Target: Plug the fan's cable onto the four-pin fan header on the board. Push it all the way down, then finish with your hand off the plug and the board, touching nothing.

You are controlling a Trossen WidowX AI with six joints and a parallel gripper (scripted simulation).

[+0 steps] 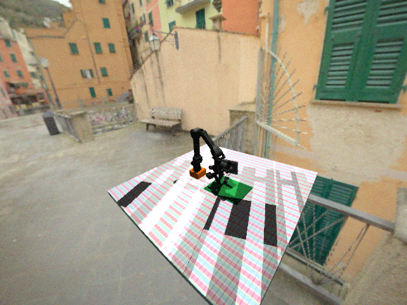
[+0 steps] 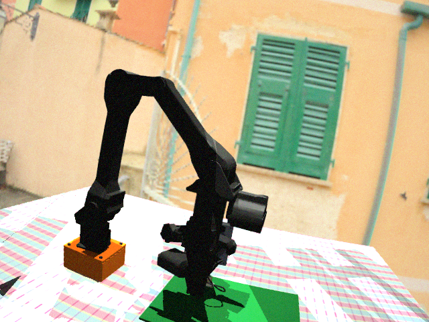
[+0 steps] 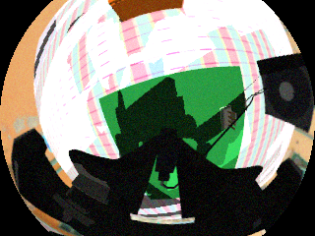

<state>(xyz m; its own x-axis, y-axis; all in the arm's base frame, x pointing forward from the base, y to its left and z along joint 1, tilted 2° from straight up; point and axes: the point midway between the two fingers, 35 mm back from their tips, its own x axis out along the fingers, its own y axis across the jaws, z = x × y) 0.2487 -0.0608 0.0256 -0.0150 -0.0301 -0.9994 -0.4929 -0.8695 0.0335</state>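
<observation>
Now: gripper tip 80 mm short of the green board, 10 mm to the right of it and 50 mm above it.
</observation>
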